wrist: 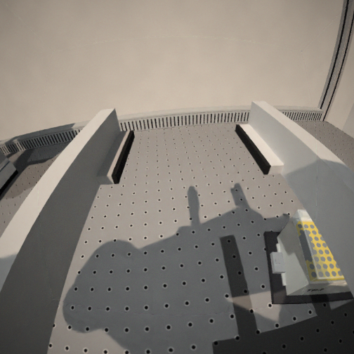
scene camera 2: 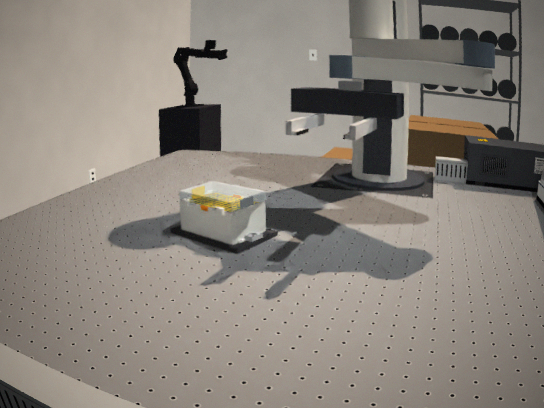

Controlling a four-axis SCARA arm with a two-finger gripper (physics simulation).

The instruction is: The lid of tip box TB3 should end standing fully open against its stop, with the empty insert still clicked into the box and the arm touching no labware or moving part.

In view: the gripper (scene camera 2: pixel 320 130) and a clear lid (scene camera 2: pixel 213 194).
The gripper shows as well in the wrist view (wrist: pixel 184 117).
